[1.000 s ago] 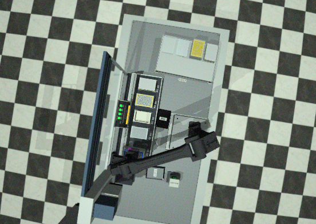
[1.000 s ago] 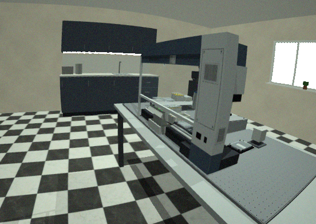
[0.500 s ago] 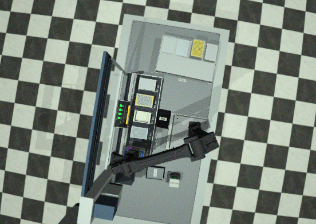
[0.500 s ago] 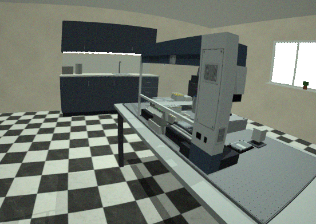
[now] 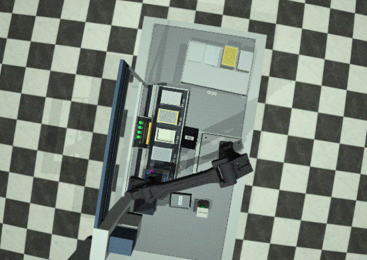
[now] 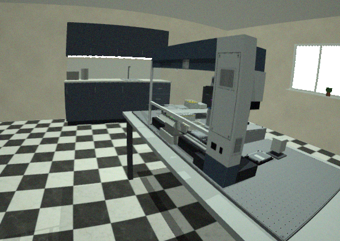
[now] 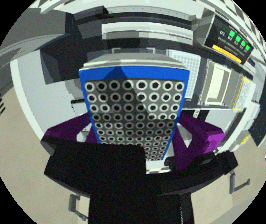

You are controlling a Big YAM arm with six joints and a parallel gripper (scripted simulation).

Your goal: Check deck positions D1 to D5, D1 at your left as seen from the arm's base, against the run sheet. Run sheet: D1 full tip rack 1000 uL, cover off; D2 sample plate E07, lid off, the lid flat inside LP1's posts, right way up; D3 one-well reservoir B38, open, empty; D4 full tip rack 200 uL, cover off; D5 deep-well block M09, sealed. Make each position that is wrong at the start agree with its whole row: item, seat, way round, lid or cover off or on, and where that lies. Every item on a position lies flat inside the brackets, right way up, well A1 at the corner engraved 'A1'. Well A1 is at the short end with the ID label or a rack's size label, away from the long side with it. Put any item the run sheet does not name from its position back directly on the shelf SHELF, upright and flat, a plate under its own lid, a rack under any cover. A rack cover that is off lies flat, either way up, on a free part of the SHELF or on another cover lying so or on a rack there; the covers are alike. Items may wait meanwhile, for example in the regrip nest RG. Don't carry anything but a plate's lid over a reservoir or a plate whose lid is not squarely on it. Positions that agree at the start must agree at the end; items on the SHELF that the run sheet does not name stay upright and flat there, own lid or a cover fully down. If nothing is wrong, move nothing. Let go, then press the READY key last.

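The clear plate is 12 cm to the right of my hand and 15 cm below it. From my hand the other things lie so: cream reservoir (2 cm behind, 25 cm to the right, 15 cm below); then blue-framed tip rack (1 cm behind, 1 cm to the right); then gantry housing (18 cm ahead, 21 cm to the left, 6 cm above).
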